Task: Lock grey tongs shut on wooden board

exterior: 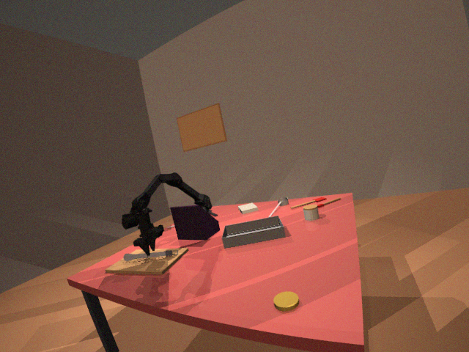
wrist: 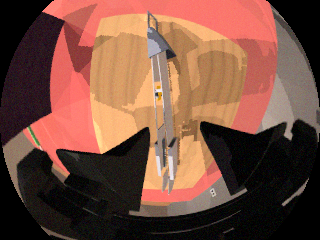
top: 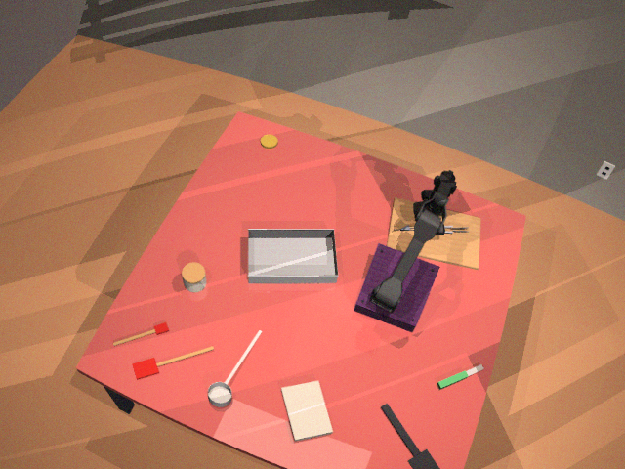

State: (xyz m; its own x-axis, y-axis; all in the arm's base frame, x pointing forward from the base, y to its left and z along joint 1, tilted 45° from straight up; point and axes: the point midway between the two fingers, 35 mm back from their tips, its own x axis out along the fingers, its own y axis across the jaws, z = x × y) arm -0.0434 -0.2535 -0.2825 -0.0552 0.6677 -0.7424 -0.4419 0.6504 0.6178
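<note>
Now: the wooden board 4 cm below my gripper tip, 4 cm behind it and 1 cm to the right of it. Also, from my gripper tip: cream block (83 cm to the left, 12 cm ahead, 3 cm below); yellow disc (72 cm ahead, 13 cm to the right, 4 cm below); grey roasting tin (40 cm ahead, 34 cm to the left, 2 cm below).
</note>
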